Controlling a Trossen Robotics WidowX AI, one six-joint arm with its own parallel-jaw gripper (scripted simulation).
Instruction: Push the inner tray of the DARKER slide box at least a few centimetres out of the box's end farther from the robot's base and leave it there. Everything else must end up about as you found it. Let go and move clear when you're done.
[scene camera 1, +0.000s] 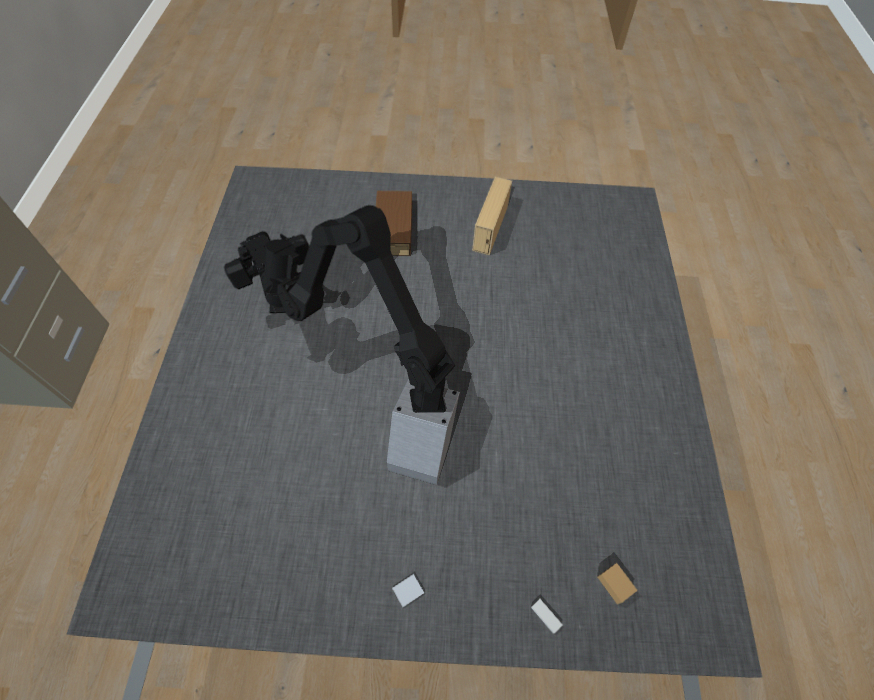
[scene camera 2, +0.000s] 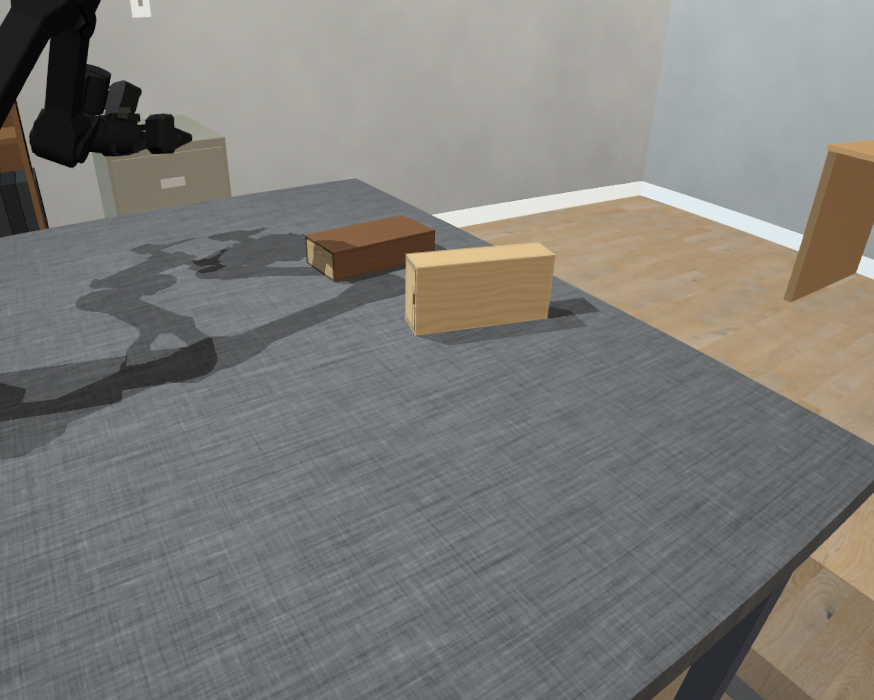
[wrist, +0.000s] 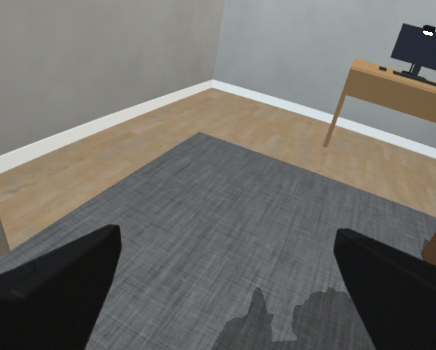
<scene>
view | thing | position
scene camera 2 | my gripper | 176, 138
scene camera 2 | lighter slide box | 450, 290
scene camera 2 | darker slide box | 360, 249
</scene>
